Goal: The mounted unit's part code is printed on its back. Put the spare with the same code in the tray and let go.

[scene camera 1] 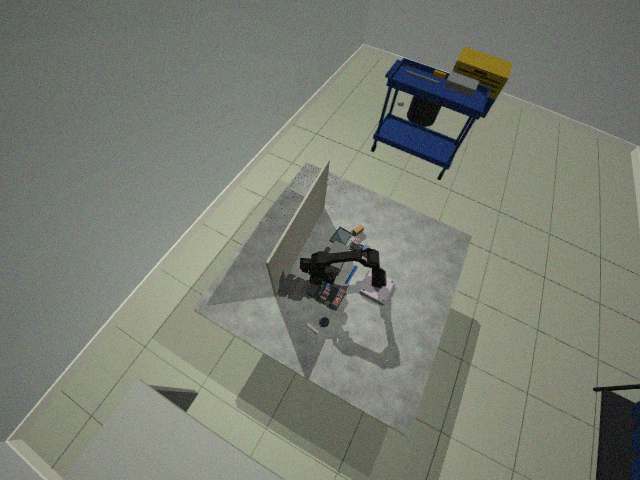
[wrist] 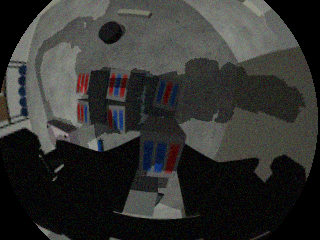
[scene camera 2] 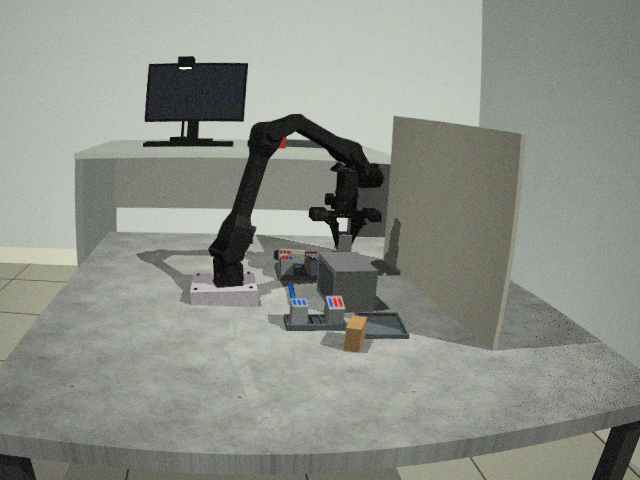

My gripper carries a grey spare block. I also see a dark flat tray, a grey mounted unit, a tall beige panel and a rack.
My gripper is seen too in the wrist view.
